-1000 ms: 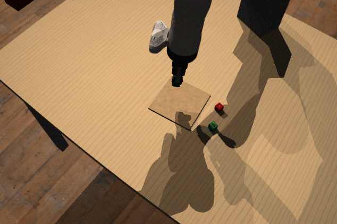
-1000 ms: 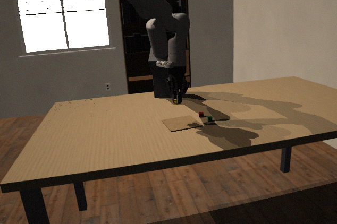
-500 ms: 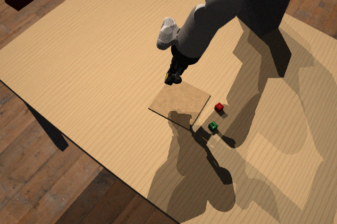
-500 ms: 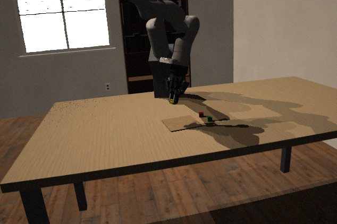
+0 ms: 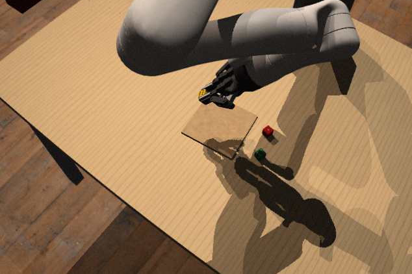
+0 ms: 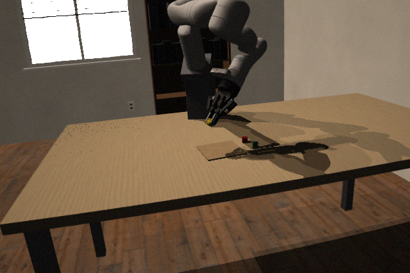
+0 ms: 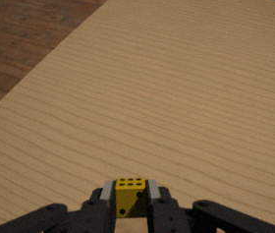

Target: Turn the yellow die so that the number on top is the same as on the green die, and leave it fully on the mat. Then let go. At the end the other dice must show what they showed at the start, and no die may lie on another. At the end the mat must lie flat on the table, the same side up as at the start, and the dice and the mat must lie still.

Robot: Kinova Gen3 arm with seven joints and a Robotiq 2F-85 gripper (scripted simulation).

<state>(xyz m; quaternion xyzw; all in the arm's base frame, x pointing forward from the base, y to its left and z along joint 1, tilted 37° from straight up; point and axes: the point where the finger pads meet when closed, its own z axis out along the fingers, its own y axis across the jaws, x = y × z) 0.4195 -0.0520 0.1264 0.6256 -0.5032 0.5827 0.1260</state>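
Now: the brown mat 120 mm below my hand, 30 mm to the left of it and 10 mm behind it. Also, from my hand: yellow die 10 mm to the right, 10 mm below; then red die 140 mm to the left, 110 mm below, 50 mm behind; then green die 150 mm to the left, 110 mm below, 20 mm ahead.
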